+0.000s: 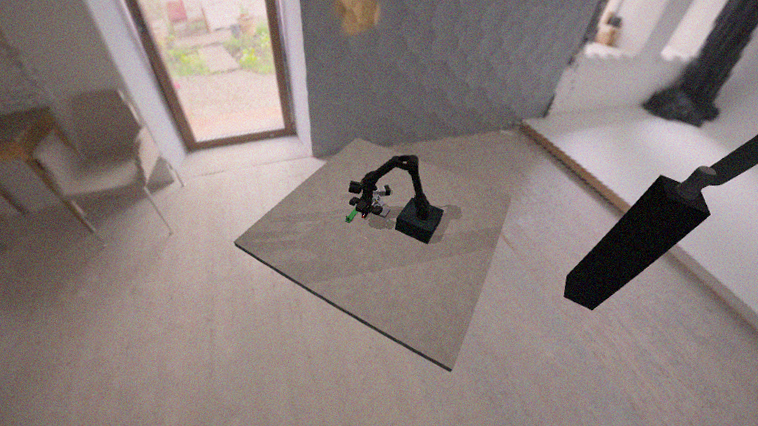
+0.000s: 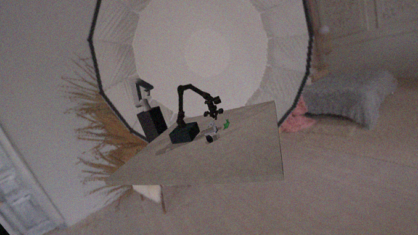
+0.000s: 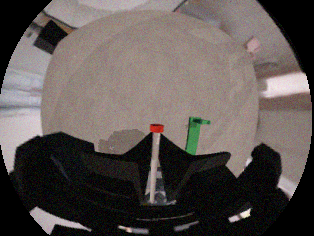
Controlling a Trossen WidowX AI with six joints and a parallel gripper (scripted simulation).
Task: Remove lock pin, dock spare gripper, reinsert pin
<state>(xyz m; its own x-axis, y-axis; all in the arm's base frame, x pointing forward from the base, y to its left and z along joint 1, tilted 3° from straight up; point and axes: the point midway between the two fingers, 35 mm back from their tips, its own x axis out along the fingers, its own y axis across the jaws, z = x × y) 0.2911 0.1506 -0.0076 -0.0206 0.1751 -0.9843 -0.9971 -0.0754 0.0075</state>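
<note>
Now: the green strip 10 cm ahead of my gripper tip, 3 cm to the right of it and 4 cm below it. Also, from my gripper tip: spare gripper (6 cm ahead, 30 cm to the right, 4 cm below); then grey mount (15 cm to the right, 1 cm below).
</note>
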